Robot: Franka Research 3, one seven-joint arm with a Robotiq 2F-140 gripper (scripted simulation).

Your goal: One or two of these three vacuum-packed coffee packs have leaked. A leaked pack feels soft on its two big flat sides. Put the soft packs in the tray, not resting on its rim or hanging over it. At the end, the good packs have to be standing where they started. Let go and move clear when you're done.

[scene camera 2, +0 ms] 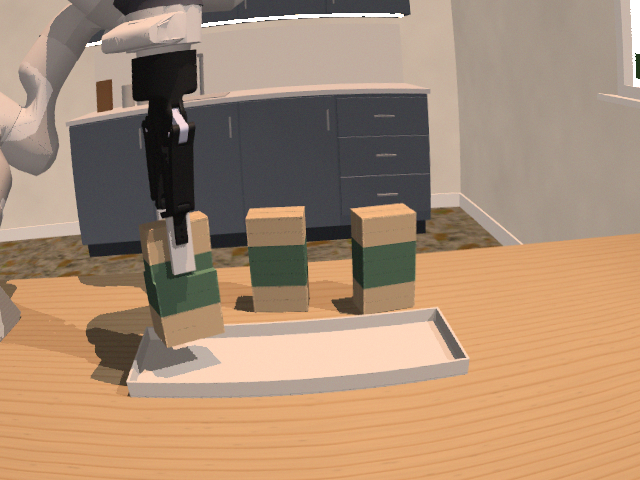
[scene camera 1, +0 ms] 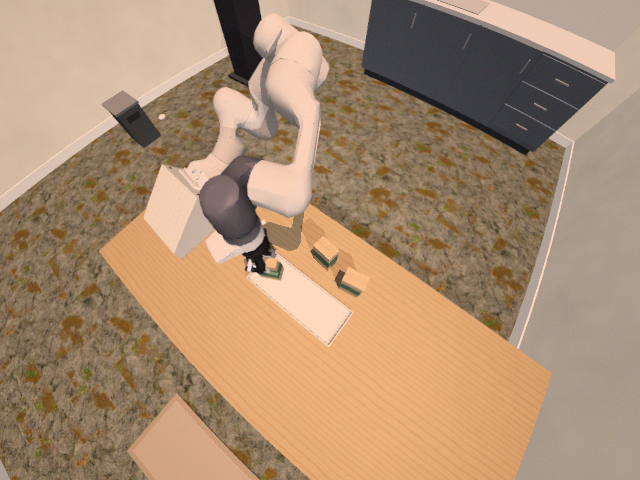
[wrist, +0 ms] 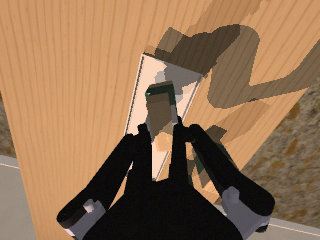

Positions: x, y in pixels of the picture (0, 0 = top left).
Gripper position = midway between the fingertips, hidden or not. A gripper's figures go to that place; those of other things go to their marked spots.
Scene:
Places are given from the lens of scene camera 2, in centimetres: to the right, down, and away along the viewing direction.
my gripper (scene camera 2: 178, 266): -16, 3, 64
white tray (scene camera 2: 212, 367): -13, 16, 68

